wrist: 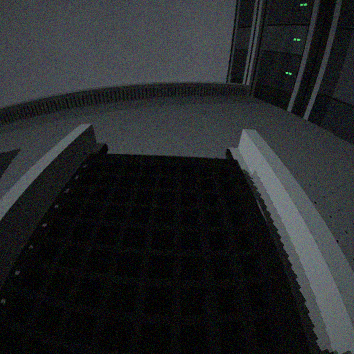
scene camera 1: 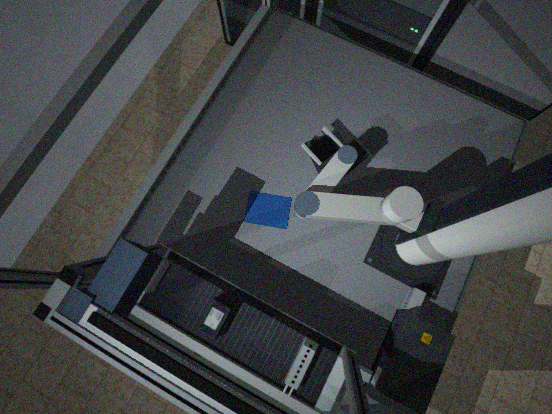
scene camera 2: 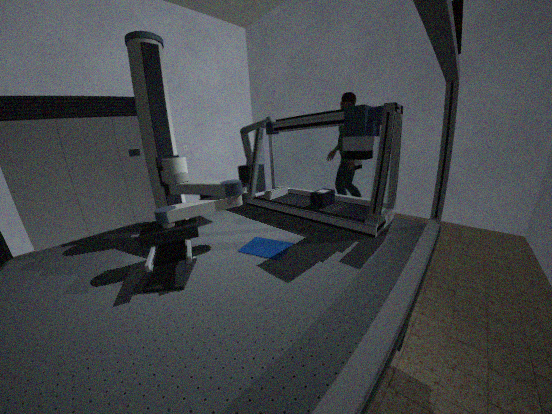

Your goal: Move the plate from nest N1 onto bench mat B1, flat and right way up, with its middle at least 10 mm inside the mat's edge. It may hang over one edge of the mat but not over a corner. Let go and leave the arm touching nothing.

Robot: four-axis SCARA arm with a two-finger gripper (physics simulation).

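Pixels of known places: gripper, fingertip midpoint: (wrist: 165, 137) (scene camera 1: 312, 135) (scene camera 2: 168, 264); arm's base at its link origin: (scene camera 1: 413, 246).
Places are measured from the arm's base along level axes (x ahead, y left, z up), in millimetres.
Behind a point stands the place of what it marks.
The plate (scene camera 1: 322, 149) {x 484, y -154, z 92 mm} (scene camera 2: 171, 252) {x 485, y -161, z 95 mm} (wrist: 165, 240) {x 472, y -166, z 87 mm} is very dark, with a grid of wells facing up, and looks level. My gripper (scene camera 1: 314, 136) {x 542, y -188, z 92 mm} (scene camera 2: 169, 264) {x 542, y -188, z 92 mm} (wrist: 165, 137) {x 542, y -188, z 92 mm} is shut on it, with a pale finger along each of two opposite sides. The plate is a little above the table, with dark shadow below it in scene view 2. Nest N1 cannot be told apart from the dark shapes under the plate. Bench mat B1 (scene camera 1: 270, 212) {x 552, y 146, z 15 mm} (scene camera 2: 264, 247) {x 562, y 136, z 15 mm} is a flat blue rectangle on the table, apart from the gripper, with a shadow across one corner.
The arm's pale elbow (scene camera 1: 306, 204) {x 432, y 115, z 254 mm} (scene camera 2: 231, 189) {x 466, y 88, z 232 mm} is close beside the mat in scene view 1. A gantry machine (scene camera 1: 165, 327) {x 656, y 675, z 138 mm} (scene camera 2: 310, 120) {x 430, y 623, z 487 mm} stands beyond the mat, with a small block (scene camera 1: 216, 318) {x 523, y 571, z 133 mm} (scene camera 2: 322, 197) {x 564, y 518, z 118 mm} on its deck. A person (scene camera 2: 345, 175) stands behind it.
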